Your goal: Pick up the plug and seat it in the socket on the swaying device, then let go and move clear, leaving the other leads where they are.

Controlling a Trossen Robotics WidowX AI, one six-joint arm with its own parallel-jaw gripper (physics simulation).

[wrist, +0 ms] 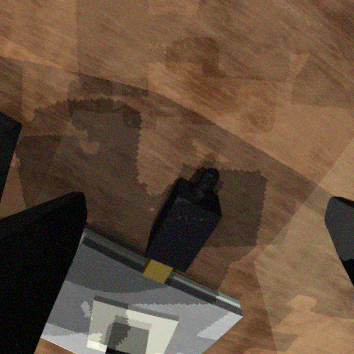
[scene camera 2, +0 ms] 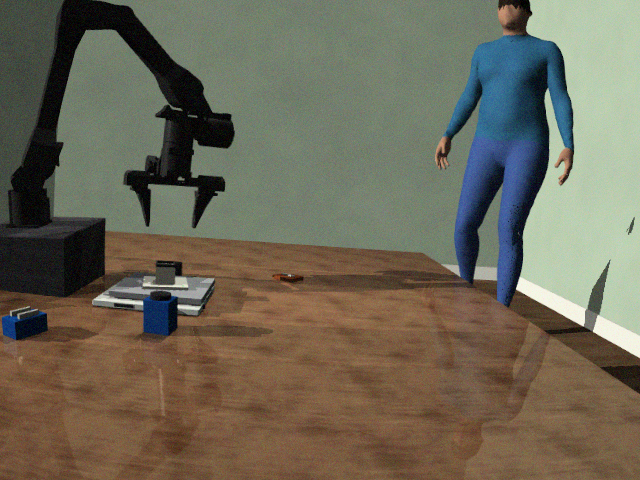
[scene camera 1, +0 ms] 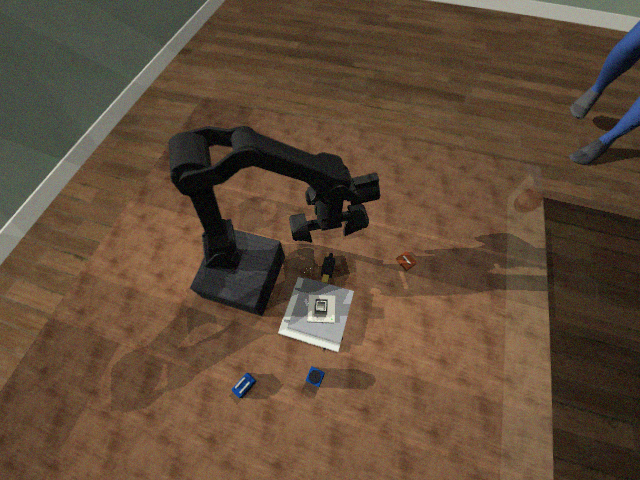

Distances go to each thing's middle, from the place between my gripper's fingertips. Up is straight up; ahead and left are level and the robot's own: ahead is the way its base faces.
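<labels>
Relative to the device (scene camera 1: 321, 309), my gripper is 170 mm to the left of it, 30 mm short of it and 50 mm above it.
</labels>
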